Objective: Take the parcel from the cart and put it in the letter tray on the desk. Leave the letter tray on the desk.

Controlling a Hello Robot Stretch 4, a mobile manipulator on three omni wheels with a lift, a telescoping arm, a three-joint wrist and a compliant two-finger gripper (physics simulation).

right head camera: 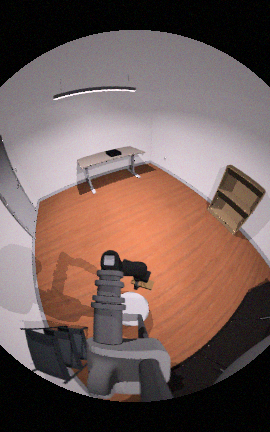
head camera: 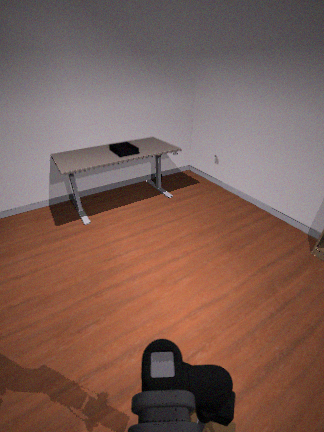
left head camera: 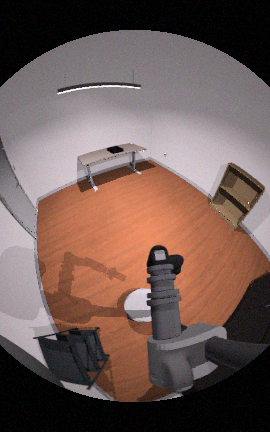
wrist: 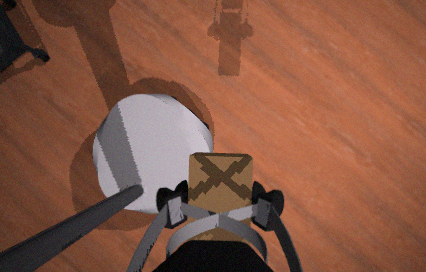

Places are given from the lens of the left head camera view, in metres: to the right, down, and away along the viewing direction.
dark three-shelf cart (left head camera: 77, 352): -0.41, 0.98, 0.32
tan shelf unit (left head camera: 225, 205): 2.01, -0.22, 2.01
The marked spots on the tan shelf unit and the dark three-shelf cart are 3.18 m apart.
